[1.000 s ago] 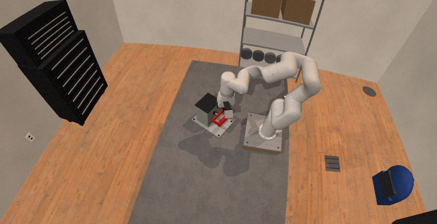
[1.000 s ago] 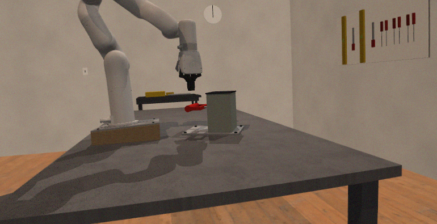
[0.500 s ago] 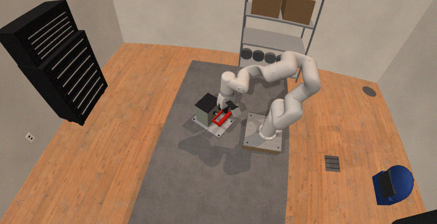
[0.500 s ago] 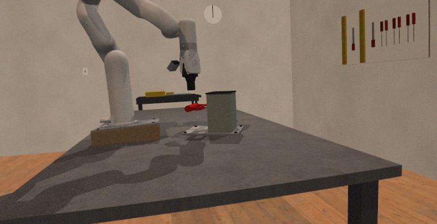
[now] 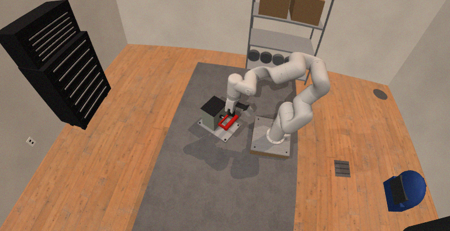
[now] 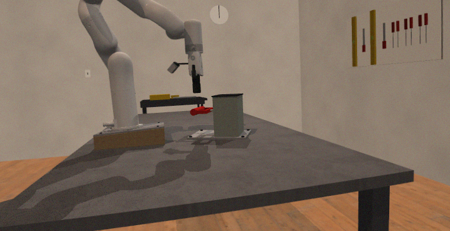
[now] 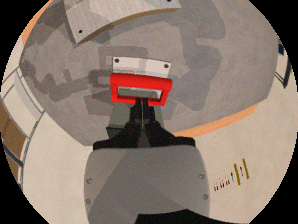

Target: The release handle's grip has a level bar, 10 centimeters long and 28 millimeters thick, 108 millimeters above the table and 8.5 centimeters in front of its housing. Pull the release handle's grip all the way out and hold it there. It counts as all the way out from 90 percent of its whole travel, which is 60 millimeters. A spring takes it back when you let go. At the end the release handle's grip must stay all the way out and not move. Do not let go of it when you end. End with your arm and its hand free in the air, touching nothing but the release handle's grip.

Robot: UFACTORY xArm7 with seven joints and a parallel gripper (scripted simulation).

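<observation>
The baseplate lies 80 mm ahead of my hand, 60 mm to the right of it and 200 mm below it.
</observation>
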